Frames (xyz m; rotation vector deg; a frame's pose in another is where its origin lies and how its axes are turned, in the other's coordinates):
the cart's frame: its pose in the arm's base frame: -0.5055 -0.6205 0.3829 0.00 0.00 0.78
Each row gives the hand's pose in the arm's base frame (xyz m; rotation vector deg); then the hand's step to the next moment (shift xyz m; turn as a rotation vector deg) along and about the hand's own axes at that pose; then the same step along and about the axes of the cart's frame.
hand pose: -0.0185 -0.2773 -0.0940 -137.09 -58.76 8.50
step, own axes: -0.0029 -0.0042 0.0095 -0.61 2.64 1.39
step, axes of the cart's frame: -0.0075 0.0045 -0.0063 0.83 -1.36 -2.59
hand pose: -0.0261 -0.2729 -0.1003 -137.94 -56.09 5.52
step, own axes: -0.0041 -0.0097 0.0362 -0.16 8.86 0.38
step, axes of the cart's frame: -0.0182 0.0196 -0.0266 5.28 -5.27 -4.80
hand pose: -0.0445 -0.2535 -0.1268 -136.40 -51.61 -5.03
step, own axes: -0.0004 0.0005 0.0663 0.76 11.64 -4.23
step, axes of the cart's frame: -0.0087 0.0358 -0.0551 8.31 -8.96 -2.15
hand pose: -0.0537 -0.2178 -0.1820 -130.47 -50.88 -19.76
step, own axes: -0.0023 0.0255 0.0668 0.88 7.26 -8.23
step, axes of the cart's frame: 0.0164 0.0290 -0.0633 5.40 -9.10 3.02
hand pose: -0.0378 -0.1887 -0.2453 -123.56 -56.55 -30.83
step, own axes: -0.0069 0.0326 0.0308 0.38 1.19 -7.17
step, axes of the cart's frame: 0.0236 0.0037 -0.0386 0.51 -5.65 4.55
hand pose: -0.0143 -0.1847 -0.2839 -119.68 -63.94 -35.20
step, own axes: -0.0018 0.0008 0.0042 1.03 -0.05 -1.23
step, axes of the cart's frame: 0.0001 0.0019 -0.0042 0.38 -0.36 1.52
